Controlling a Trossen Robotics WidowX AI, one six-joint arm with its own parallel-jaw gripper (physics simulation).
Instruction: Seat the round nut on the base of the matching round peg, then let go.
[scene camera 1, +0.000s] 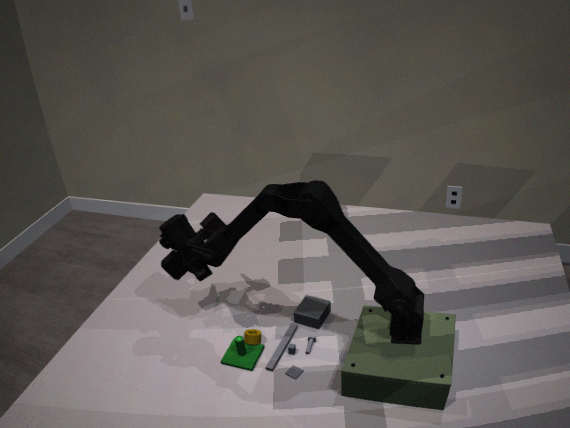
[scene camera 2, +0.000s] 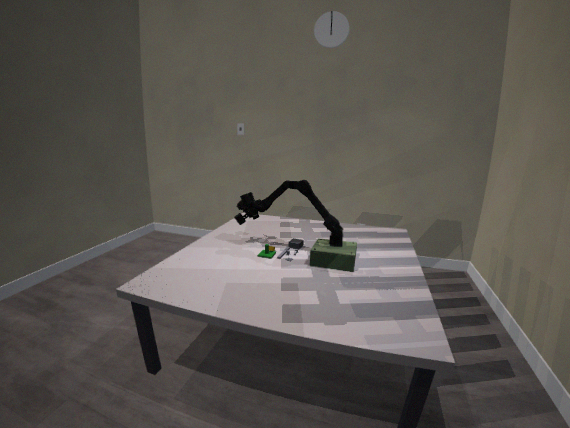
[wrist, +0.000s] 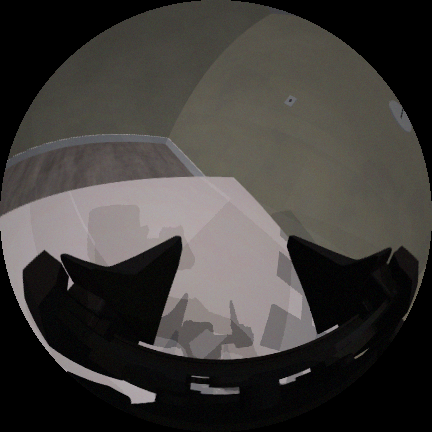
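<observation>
The orange round nut (scene camera 1: 253, 337) (scene camera 2: 272, 248) stands upright-walled with its hole facing up, at the back right edge of the green base plate (scene camera 1: 240, 362) (scene camera 2: 266, 255). The green round peg (scene camera 1: 240, 346) (scene camera 2: 267, 248) rises from the plate, and the nut is beside it, not around it. Whether the nut touches the plate's edge is unclear. My gripper (scene camera 1: 169, 251) (scene camera 2: 240, 211) (wrist: 236, 242) is open and empty, high above the table, to the back left of the nut and peg. Nut and peg do not show in the wrist view.
A dark grey box (scene camera 1: 312, 311) (scene camera 2: 296, 243) stands right of the nut. A long grey bar (scene camera 1: 282, 347), a small cube (scene camera 1: 291, 349), a bolt-like piece (scene camera 1: 310, 344) and a flat grey tile (scene camera 1: 294, 372) lie between the plate and the arm's green mounting block (scene camera 1: 400, 357) (scene camera 2: 333, 256).
</observation>
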